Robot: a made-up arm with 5 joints. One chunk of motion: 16 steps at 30 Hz.
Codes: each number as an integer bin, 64 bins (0 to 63) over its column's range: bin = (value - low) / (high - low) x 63, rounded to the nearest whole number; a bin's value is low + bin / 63 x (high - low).
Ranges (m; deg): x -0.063..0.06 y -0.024..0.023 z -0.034..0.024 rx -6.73..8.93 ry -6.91..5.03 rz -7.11..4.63
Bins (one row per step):
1: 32 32 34 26 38 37
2: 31 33 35 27 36 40
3: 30 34 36 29 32 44
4: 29 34 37 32 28 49
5: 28 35 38 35 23 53
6: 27 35 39 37 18 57
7: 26 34 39 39 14 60
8: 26 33 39 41 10 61
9: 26 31 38 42 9 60
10: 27 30 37 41 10 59
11: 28 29 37 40 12 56
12: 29 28 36 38 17 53
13: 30 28 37 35 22 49
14: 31 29 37 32 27 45
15: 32 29 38 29 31 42
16: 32 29 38 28 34 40
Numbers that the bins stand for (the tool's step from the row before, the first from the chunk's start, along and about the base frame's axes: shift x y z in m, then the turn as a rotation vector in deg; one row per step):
1: -0.00052 -0.00013 -0.00270 -0.267 0.292 -0.215
2: -0.00248 0.00062 -0.00178 -0.019 -0.087 0.344
3: -0.00443 0.00137 -0.00086 0.479 -0.845 1.089
4: -0.00638 0.00137 0.00006 1.224 -1.603 2.021
5: -0.00833 0.00211 0.00098 1.970 -2.551 2.767
6: -0.01029 0.00211 0.00190 2.467 -3.499 3.512
7: -0.01224 0.00137 0.00190 2.964 -4.257 4.071
8: -0.01224 0.00062 0.00190 3.461 -5.015 4.257
9: -0.01224 -0.00087 0.00098 3.710 -5.204 4.071
10: -0.01029 -0.00162 0.00006 3.461 -5.015 3.885
11: -0.00833 -0.00237 0.00006 3.213 -4.636 3.326
12: -0.00638 -0.00311 -0.00086 2.716 -3.688 2.767
13: -0.00443 -0.00311 0.00006 1.970 -2.740 2.021
14: -0.00248 -0.00237 0.00006 1.224 -1.793 1.276
15: -0.00052 -0.00237 0.00098 0.479 -1.035 0.717
16: -0.00052 -0.00237 0.00098 0.230 -0.466 0.344

